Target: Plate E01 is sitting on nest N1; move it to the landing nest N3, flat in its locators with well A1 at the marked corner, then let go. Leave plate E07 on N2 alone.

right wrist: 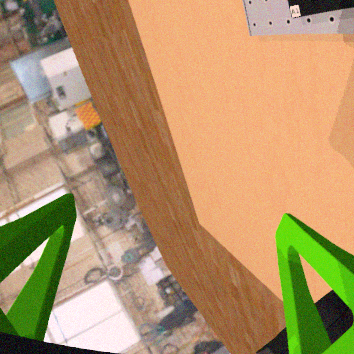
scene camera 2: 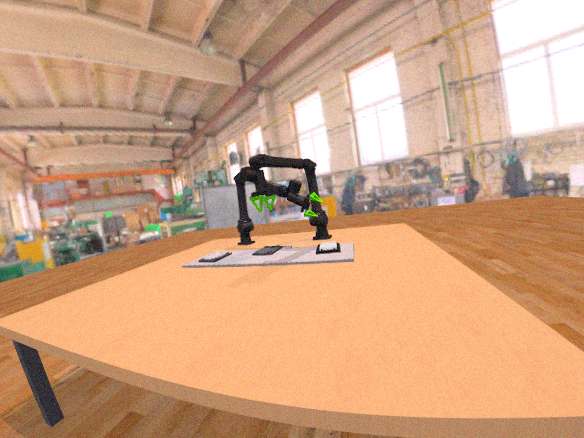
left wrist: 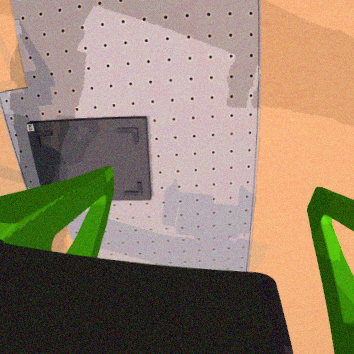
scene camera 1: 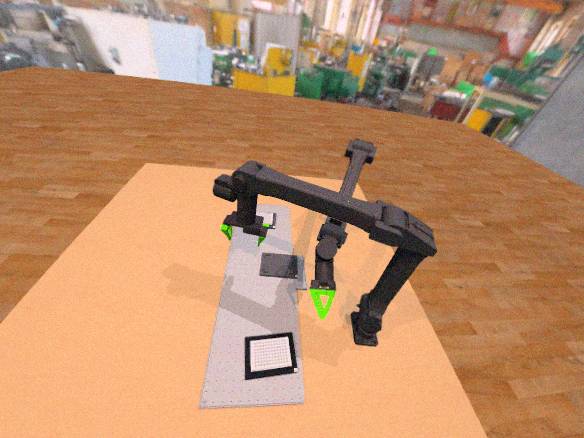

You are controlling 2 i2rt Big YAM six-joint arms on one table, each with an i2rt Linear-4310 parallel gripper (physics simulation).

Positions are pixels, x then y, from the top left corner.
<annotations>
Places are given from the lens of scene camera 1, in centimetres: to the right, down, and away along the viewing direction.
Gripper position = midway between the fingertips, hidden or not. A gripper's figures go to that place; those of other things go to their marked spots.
left gripper (scene camera 1: 244, 242): -16, 8, 71
right gripper (scene camera 1: 323, 316): 9, 28, 60
</annotations>
